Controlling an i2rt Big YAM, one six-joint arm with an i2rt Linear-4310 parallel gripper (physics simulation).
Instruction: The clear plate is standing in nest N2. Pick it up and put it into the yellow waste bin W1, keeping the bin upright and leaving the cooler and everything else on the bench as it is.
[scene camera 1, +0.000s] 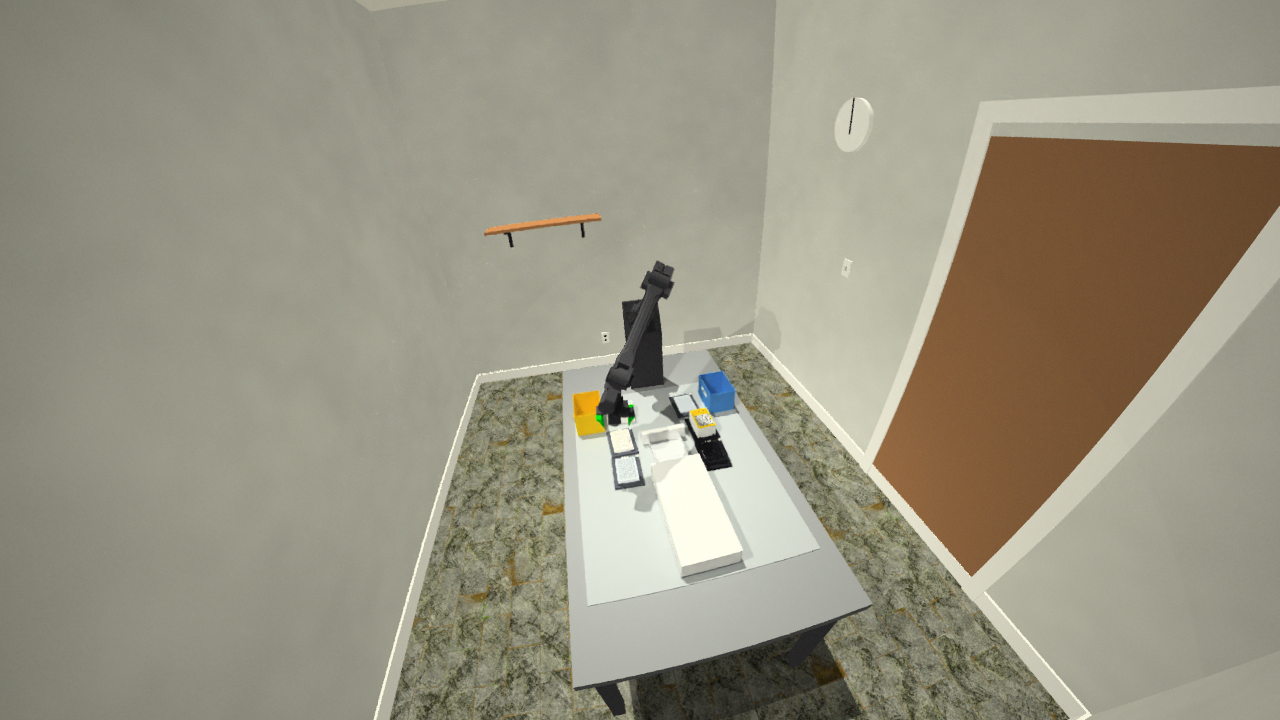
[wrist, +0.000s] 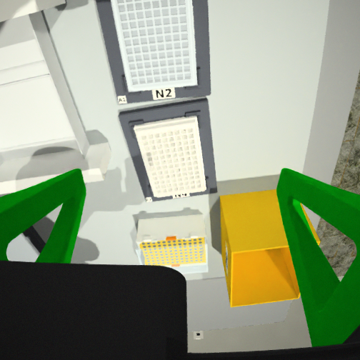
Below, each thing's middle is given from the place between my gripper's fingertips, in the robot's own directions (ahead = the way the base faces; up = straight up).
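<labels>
Cream plate (wrist: 170, 148): from my hand, 130 mm behind, 70 mm to the left, 230 mm below. Blue bin (scene camera 1: 715, 390): from my hand, 140 mm behind, 610 mm to the left, 190 mm below. Yellow waste bin (scene camera 1: 584, 404): from my hand, 350 mm behind, 190 mm below.
</labels>
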